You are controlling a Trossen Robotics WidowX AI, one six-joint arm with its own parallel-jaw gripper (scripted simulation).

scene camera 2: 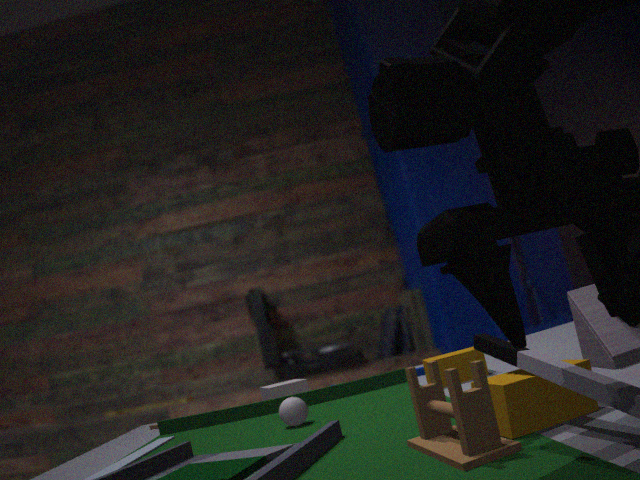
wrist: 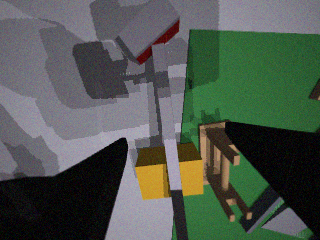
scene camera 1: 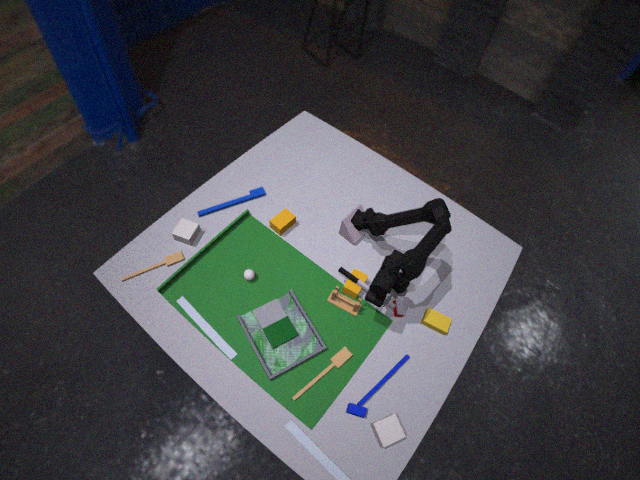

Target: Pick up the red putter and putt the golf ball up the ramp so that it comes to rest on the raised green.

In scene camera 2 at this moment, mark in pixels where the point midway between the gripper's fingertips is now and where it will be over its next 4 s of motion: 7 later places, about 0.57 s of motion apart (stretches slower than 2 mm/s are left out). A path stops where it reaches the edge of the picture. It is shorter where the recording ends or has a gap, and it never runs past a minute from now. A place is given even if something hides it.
My gripper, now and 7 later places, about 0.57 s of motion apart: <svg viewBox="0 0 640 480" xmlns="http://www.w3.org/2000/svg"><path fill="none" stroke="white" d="M571 331L583 369L592 404L595 417L570 340L545 301L421 323L338 330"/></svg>
